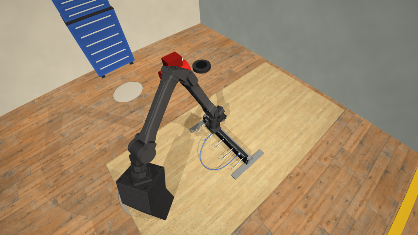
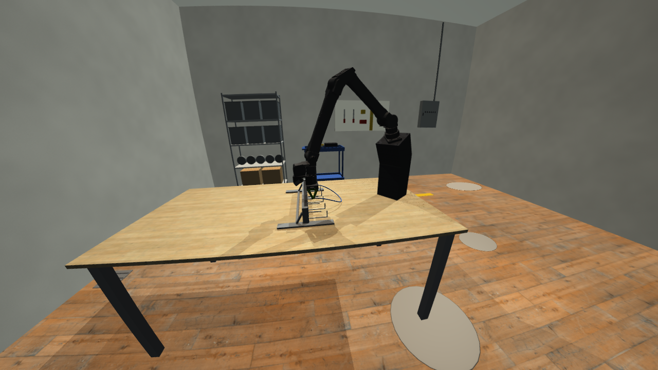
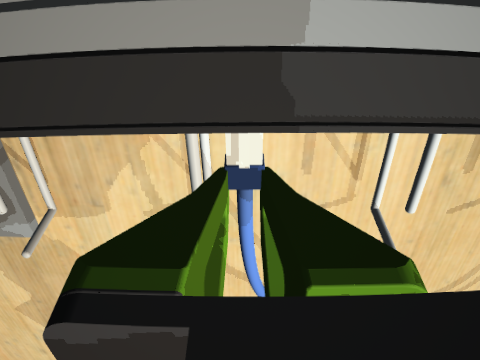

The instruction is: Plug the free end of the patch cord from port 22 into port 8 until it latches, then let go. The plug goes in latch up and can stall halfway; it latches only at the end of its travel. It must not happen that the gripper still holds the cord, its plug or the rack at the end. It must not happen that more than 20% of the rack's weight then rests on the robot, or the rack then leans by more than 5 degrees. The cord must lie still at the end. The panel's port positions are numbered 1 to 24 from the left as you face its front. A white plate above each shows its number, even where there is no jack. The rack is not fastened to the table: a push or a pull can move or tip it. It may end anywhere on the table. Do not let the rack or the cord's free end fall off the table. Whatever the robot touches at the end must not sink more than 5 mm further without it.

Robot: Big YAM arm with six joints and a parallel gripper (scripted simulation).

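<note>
My hand is 20 mm short of the cord plug and 10 mm to the right of it.
</note>
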